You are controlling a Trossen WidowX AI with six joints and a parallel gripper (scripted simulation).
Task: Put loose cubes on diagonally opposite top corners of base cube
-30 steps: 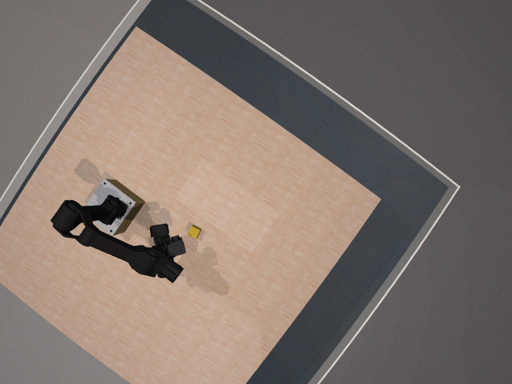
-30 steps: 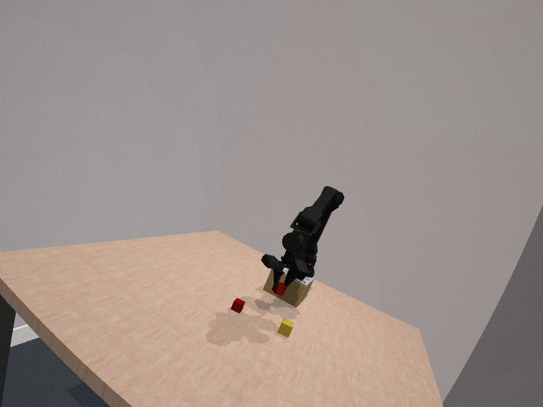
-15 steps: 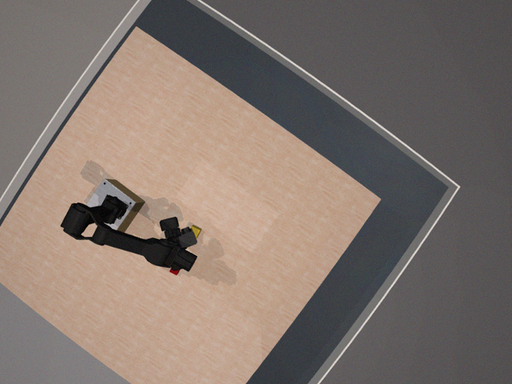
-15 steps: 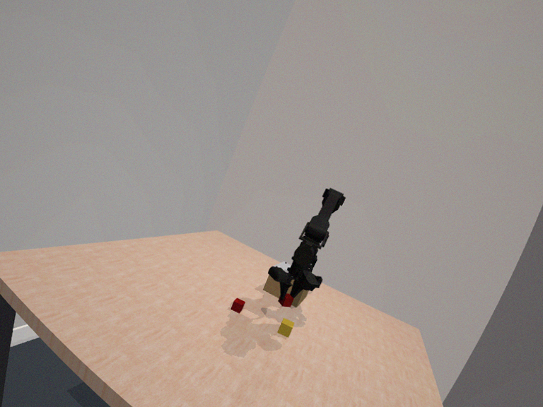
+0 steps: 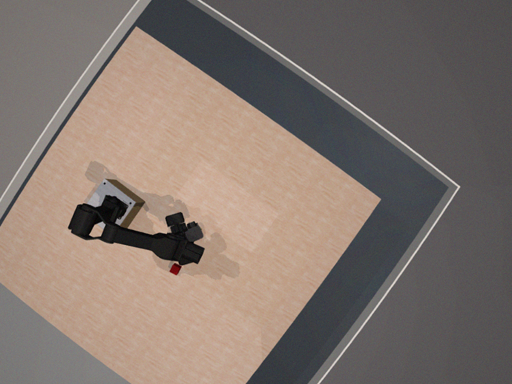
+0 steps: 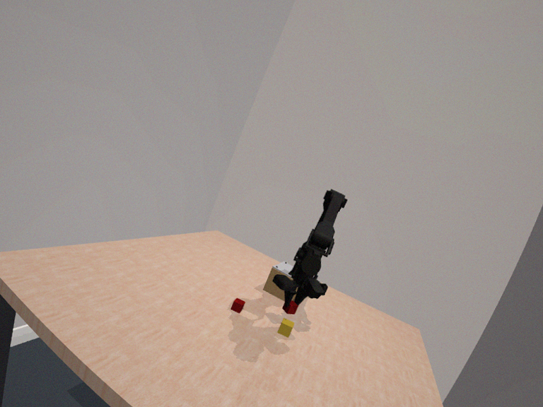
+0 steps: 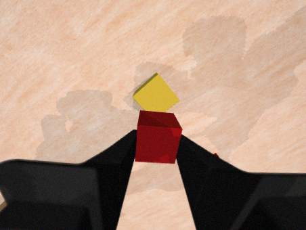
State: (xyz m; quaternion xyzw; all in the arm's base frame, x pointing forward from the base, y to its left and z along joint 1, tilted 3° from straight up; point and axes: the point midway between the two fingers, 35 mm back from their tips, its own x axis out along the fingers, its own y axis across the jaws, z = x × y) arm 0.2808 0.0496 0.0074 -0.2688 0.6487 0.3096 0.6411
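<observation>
My gripper tip is now 10 mm short of the yellow base cube, 20 mm to the right of it and 70 mm above it.
</observation>
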